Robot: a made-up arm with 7 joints.
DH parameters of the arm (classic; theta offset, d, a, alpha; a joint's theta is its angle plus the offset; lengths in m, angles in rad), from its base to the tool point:
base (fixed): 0 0 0 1.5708
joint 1: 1.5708 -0.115 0 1.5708
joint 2: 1.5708 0 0 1.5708
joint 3: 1.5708 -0.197 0 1.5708
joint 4: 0 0 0 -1.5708
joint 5: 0 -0.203 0 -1.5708
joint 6: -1.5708 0 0 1.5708
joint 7: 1.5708 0 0 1.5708
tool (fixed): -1.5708 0 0 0
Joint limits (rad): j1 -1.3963..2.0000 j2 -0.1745..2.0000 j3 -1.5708..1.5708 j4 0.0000..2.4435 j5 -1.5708..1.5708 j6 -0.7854..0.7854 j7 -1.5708..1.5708
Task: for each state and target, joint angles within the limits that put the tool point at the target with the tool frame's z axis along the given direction. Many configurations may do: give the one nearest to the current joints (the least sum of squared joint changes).
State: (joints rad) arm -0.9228 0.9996 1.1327 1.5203 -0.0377 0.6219 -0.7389
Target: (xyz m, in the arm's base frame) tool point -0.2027 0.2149 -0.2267 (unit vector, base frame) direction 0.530 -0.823 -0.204
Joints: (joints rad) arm -1.2044 -0.1394 0.7762 1.2864 -0.1499 0.6697 -1.0174
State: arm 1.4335 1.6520 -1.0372 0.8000 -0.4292 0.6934 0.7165
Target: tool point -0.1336 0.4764 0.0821 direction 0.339 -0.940 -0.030
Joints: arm 1.4542 2.0000 -0.3088 0.3482 -0.4657 0.2637 0.2202
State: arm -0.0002 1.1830 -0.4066 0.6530 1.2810 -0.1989 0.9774
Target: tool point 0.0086 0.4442 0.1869 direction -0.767 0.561 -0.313
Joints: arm 0.6752 1.9479 0.0760 0.6564 1.4983 -0.1993 1.5697
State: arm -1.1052 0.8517 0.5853 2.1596 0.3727 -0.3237 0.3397
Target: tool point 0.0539 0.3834 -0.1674 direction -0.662 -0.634 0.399
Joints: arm -0.8258 0.8916 0.6082 1.2798 0.3752 0.0549 -0.0655
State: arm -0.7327 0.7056 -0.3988 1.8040 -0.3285 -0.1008 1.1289
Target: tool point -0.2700 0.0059 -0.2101 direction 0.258 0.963 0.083
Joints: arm -1.3136 -0.0673 -0.5778 0.9126 -0.1157 -0.2329 0.8779
